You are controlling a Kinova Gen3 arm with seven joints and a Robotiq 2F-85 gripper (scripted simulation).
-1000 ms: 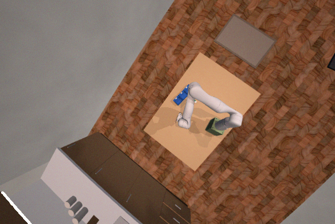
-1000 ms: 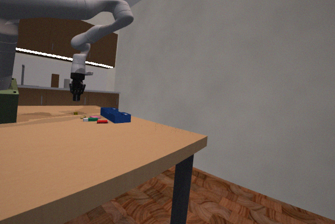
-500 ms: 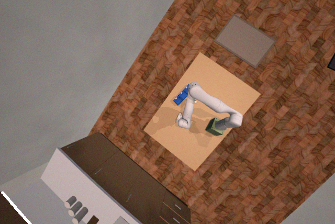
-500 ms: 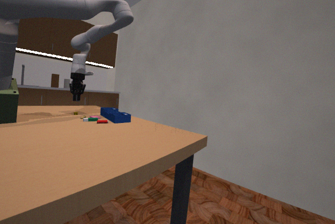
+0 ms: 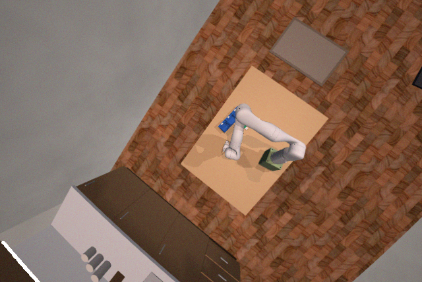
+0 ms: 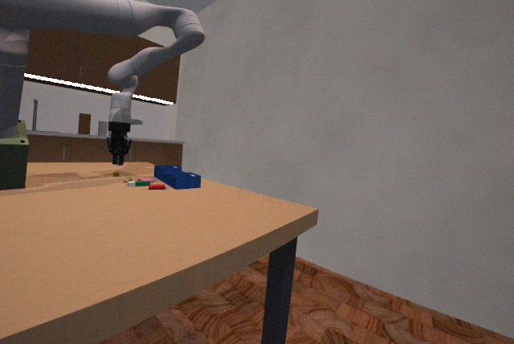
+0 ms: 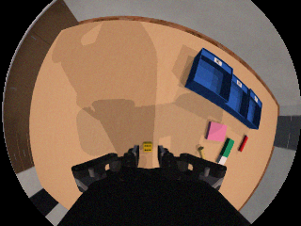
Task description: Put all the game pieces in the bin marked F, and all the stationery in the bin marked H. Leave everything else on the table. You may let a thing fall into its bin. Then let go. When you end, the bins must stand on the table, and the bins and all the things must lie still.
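The yellow piece lies 50 mm below my hand. Round my hand: green piece 190 mm to the right, 60 mm below, 20 mm behind; pink block 150 mm to the right, 60 mm below, 30 mm ahead; thin golden thing 120 mm to the right, 60 mm below, 10 mm behind.
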